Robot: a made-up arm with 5 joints. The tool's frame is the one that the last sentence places.
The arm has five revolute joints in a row. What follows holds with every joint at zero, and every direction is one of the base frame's.
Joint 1 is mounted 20 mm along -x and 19 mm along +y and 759 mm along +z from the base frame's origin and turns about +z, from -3.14 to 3.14 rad.
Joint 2 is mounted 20 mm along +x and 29 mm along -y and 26 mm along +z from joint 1 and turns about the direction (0, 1, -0.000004), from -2.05 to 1.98 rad.
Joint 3 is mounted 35 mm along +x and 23 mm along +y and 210 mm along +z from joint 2 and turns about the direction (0, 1, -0.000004), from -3.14 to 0.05 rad.
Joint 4 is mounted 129 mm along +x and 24 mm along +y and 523 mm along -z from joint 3 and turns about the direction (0, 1, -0.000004), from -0.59 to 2.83 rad.
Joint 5 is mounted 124 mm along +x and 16 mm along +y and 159 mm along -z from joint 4 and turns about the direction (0, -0.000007, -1), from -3.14 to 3.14 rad.
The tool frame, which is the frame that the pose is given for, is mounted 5 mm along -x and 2 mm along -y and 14 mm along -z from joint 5; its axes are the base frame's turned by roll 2.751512, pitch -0.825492 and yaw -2.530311 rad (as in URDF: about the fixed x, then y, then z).
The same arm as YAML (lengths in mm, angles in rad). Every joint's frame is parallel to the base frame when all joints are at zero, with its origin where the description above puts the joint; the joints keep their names.
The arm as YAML. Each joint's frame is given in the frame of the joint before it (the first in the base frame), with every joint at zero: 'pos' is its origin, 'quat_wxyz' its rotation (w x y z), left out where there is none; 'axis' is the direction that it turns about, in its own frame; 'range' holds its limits. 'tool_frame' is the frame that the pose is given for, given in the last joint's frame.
length_unit: mm
angle_unit: rad
joints:
  - joint: joint 1
    pos: [-20.0, 19.0, 759.0]
    axis: [0.0, 0.0, 1.0]
    range: [-3.14, 3.14]
  - joint: joint 2
    pos: [20.0, -29.0, 26.0]
    axis: [0.0, 1.0, 0.0]
    range: [-2.05, 1.98]
  - joint: joint 3
    pos: [35.0, 23.0, 210.0]
    axis: [0.0, 1.0, 0.0]
    range: [-3.14, 0.05]
  - joint: joint 4
    pos: [129.0, 24.0, -523.0]
    axis: [0.0, 1.0, 0.0]
    range: [-0.59, 2.83]
  - joint: joint 5
    pos: [124.0, 16.0, -159.0]
    axis: [0.0, 0.0, -1.0]
    range: [-3.14, 3.14]
tool_frame:
  pos: [-5.0, -2.0, -14.0]
  quat_wxyz: [0.428703, 0.196271, -0.880399, -0.050891]

